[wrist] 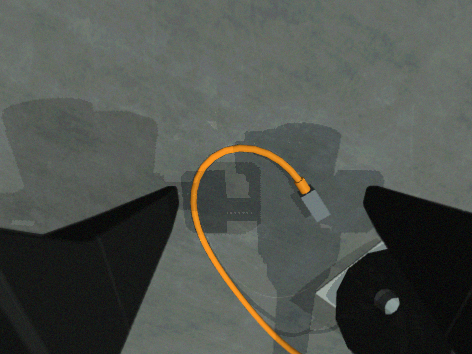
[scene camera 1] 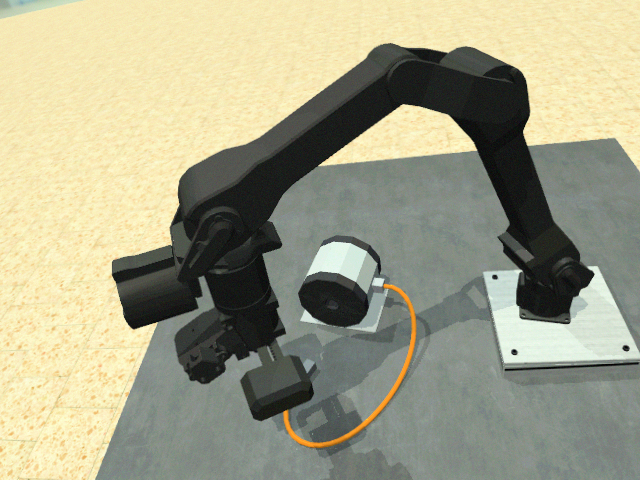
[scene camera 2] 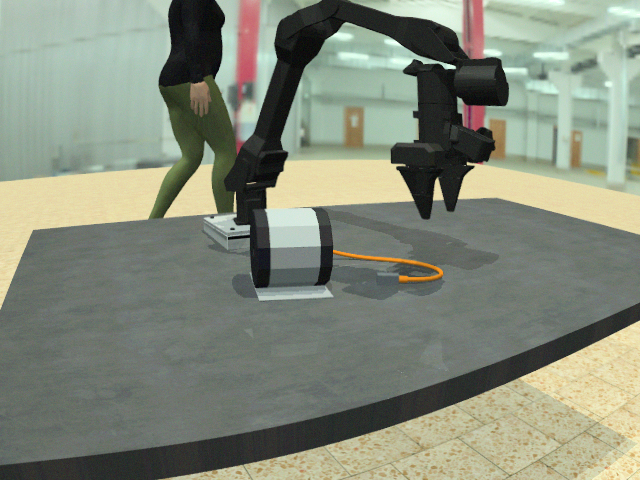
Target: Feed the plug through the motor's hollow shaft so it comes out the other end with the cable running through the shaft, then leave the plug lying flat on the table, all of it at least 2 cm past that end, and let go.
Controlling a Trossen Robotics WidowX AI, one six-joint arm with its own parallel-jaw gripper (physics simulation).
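Places are measured from the arm's base along level axes (x up, y back, z right), in centimetres.
Pixels of known places: gripper, fingertip midpoint: [wrist: 270,195] [scene camera 2: 438,215]; arm's base, link origin: [scene camera 1: 543,304].
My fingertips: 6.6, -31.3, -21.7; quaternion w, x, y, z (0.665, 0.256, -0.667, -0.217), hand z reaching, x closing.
Note:
Ahead of a thing's pixels: the offset from my fingertips to its middle, as dx, dy, dz. "pt": to the spot under its first point. Level surfaces: height alone.
The motor {-4.5, +2.9, +20.6} [scene camera 1: 338,263] [scene camera 2: 293,242] [wrist: 355,305], a white cylinder with black ends, sits on a light base plate; its shaft opening {pt -5.4, +2.2, +16.8} [scene camera 1: 332,304] faces the plug's side. The orange cable [scene camera 1: 413,330] [scene camera 2: 440,270] [wrist: 194,200] leaves a block on the motor's side, runs outside it and loops back to the plug. The small grey plug {-8.9, +0.4, +7.2} [scene camera 1: 309,367] [scene camera 2: 387,278] [wrist: 316,205] lies on the table beyond the motor's end, its free end pointing roughly toward the motor. My gripper [scene camera 2: 438,213] [wrist: 270,195] is open and empty above the cable loop and plug. Its fingertips are hidden in scene camera 1.
The grey table {dx -9.6} [scene camera 1: 201,444] [scene camera 2: 180,372] carries the arm's silver base plate [scene camera 1: 584,346] [scene camera 2: 219,235], on the far side of the motor in scene camera 2. A person [scene camera 2: 199,103] stands behind the table. The arm's shadow falls over the table around the plug.

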